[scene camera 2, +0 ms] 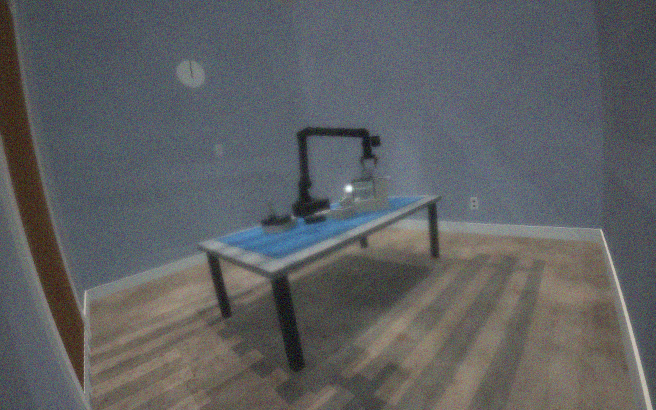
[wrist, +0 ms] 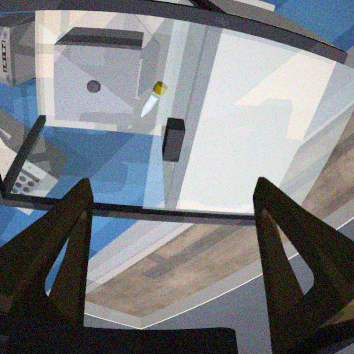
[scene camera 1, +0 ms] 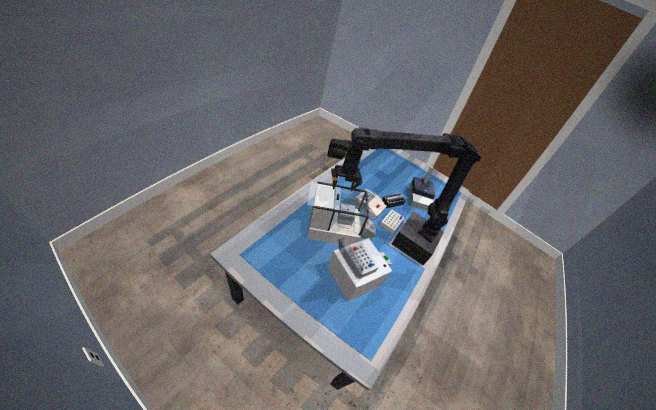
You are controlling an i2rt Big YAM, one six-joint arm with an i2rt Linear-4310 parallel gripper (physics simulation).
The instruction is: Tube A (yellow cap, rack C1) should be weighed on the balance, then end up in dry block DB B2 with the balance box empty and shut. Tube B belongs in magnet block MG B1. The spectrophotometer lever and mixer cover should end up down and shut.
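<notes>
My gripper is open, and it holds nothing. In the scene I can see a lever device, along with a balance with glass box and a white mixer box with buttons.
</notes>
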